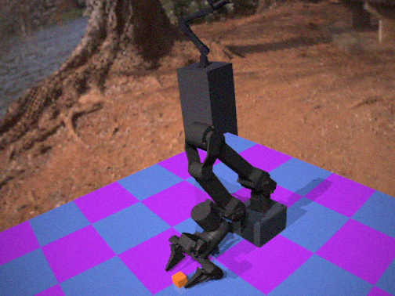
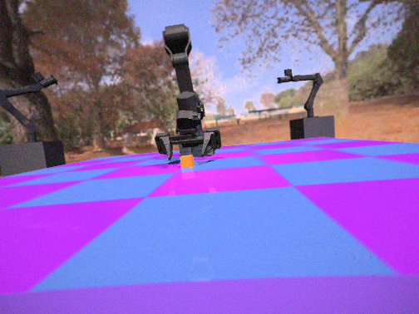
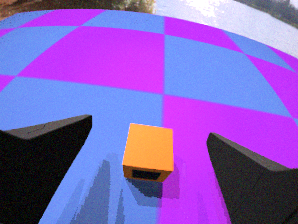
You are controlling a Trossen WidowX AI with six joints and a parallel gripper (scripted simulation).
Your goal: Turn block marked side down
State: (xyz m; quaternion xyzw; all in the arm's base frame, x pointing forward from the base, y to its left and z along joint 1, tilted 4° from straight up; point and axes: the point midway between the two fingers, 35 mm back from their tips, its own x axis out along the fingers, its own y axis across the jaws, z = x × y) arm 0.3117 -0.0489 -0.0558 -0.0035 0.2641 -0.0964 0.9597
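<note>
Right now the orange block is 20 mm behind my gripper tip and 10 mm below it.
</note>
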